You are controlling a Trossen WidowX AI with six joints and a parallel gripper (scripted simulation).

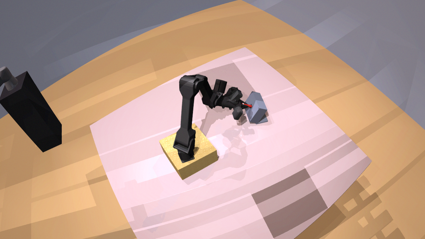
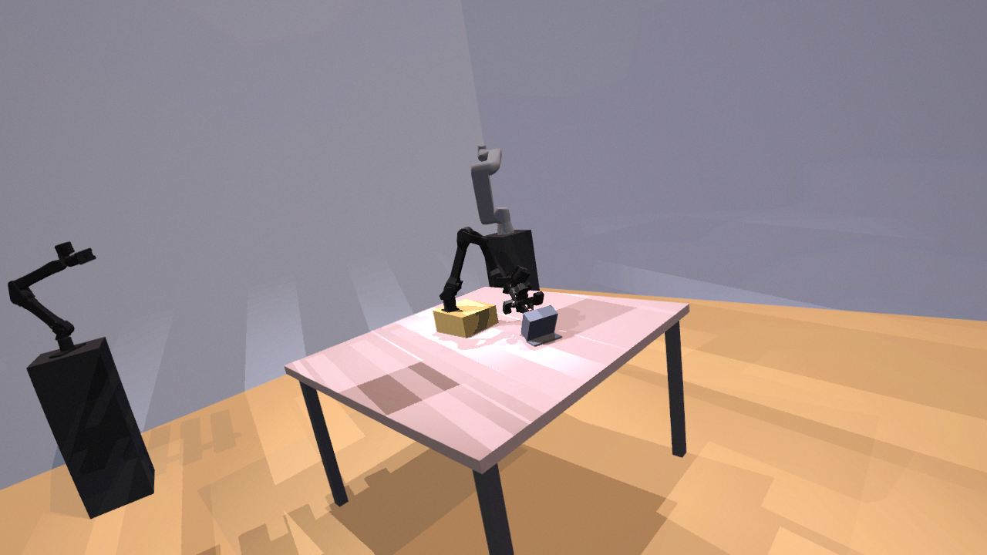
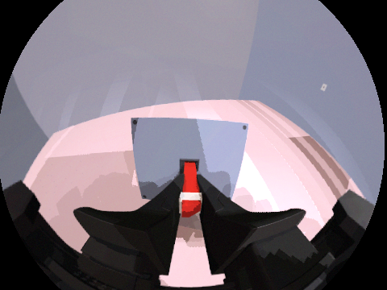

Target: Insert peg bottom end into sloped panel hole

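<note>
My gripper tip is now 4 cm short of the grey sloped panel, 2 cm above it and 1 cm to the left of it. From my gripper tip the other things lie so: red peg: 1 cm behind, 1 cm above.
</note>
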